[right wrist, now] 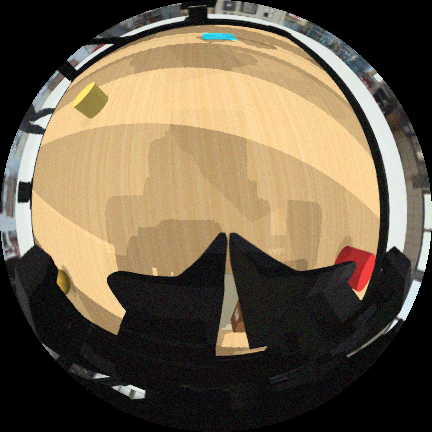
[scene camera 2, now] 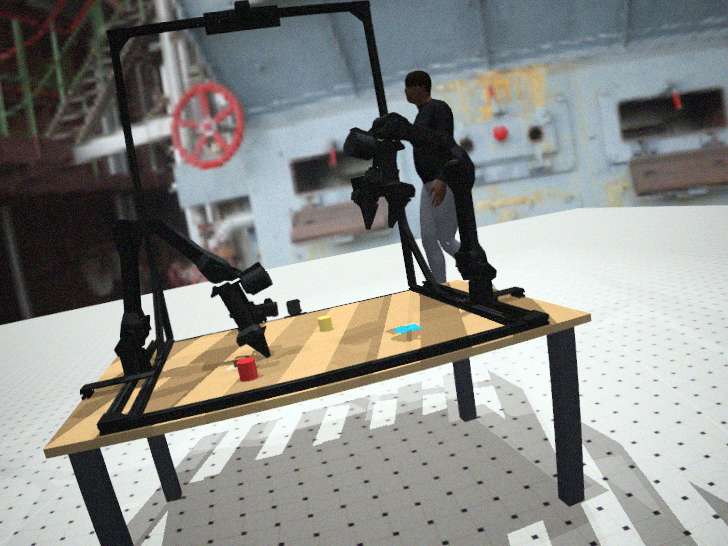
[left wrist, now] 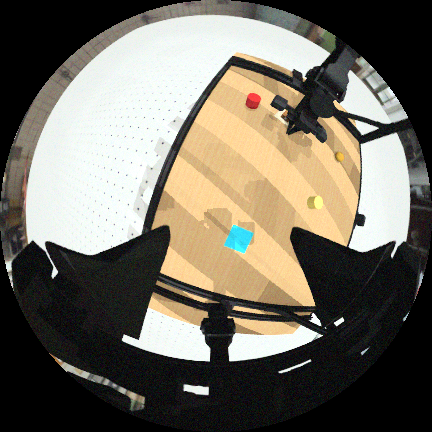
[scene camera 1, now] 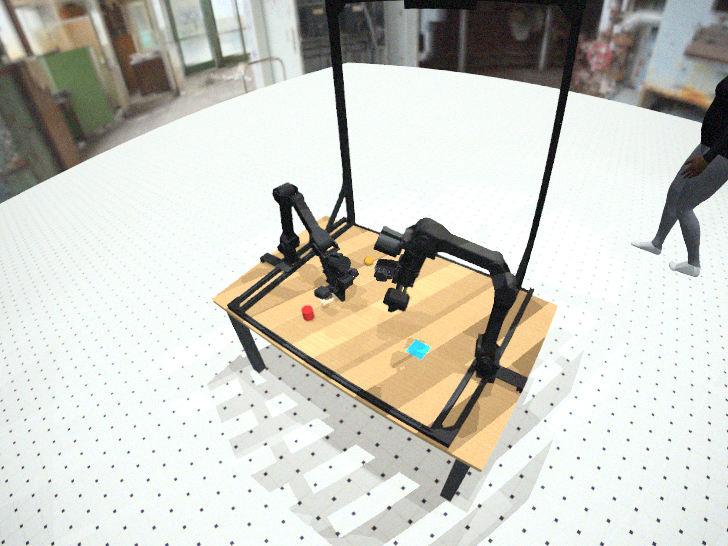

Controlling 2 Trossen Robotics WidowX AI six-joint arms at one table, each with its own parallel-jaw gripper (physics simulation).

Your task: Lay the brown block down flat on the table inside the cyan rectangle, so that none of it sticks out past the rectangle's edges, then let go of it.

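Frame: origin at the left arm's base, x ahead, y left, z up, level; metres.
Seen in the pictures: left gripper, fingertip midpoint: (scene camera 2: pixel 378 228) (left wrist: pixel 233 232); right gripper, fingertip midpoint: (right wrist: pixel 226 237) (scene camera 2: pixel 269 356) (left wrist: pixel 286 133) (scene camera 1: pixel 343 301); left arm's base at its link origin: (scene camera 2: pixel 482 300) (left wrist: pixel 217 309) (scene camera 1: pixel 486 370); right arm's base at its link origin: (scene camera 2: pixel 137 372) (left wrist: pixel 306 87) (scene camera 1: pixel 291 259).
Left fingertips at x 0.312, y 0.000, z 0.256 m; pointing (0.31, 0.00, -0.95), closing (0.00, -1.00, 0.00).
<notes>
Pixels of each thing's top centre, then the offset from my left fingertips to it. "*": a spot on its surface instead.
- brown block at its top centre: (right wrist: pixel 256 320) (left wrist: pixel 287 114) 0.218 m right, 0.326 m ahead, 0.256 m down
- pale sheet at a spot on its surface: (scene camera 1: pixel 326 299) * 0.199 m right, 0.320 m ahead, 0.270 m down
- cyan rectangle at a spot on its surface: (right wrist: pixel 219 36) (scene camera 2: pixel 403 329) (left wrist: pixel 239 234) (scene camera 1: pixel 415 348) * 0.054 m right, 0.063 m back, 0.274 m down
- red cylinder at its top centre: (right wrist: pixel 366 272) (scene camera 2: pixel 245 360) (left wrist: pixel 254 96) (scene camera 1: pixel 306 309) 0.098 m right, 0.355 m ahead, 0.233 m down
- yellow cylinder at its top centre: (right wrist: pixel 82 93) (scene camera 2: pixel 324 317) (left wrist: pixel 318 202) 0.287 m right, 0.036 m ahead, 0.236 m down
- orange ball at its top centre: (right wrist: pixel 51 286) (scene camera 1: pixel 368 257) (left wrist: pixel 342 155) 0.448 m right, 0.222 m ahead, 0.236 m down
The brown block (left wrist: pixel 285 115) (right wrist: pixel 237 317) sits on a pale sheet (scene camera 1: pixel 326 300). In the right wrist view part of it shows through the narrow gap between the fingers, beyond them; the rest is hidden. My right gripper (scene camera 1: pixel 344 297) (scene camera 2: pixel 268 354) (left wrist: pixel 286 133) (right wrist: pixel 226 237) is shut, its tips nearly together and low over the table beside the block, with nothing seen between them. The cyan rectangle (scene camera 1: pixel 418 349) (scene camera 2: pixel 407 328) (left wrist: pixel 239 239) (right wrist: pixel 219 36) lies flat with no block on it. My left gripper (scene camera 2: pixel 380 226) (left wrist: pixel 233 232) is open and empty, high above the table.
A red cylinder (scene camera 1: pixel 307 313) (scene camera 2: pixel 247 369) (left wrist: pixel 253 101) (right wrist: pixel 361 270) stands near the right gripper. A yellow cylinder (scene camera 2: pixel 325 323) (left wrist: pixel 315 202) (right wrist: pixel 91 100) and an orange ball (scene camera 1: pixel 368 260) (left wrist: pixel 339 156) (right wrist: pixel 63 282) are farther back. Black rails edge the table.
</notes>
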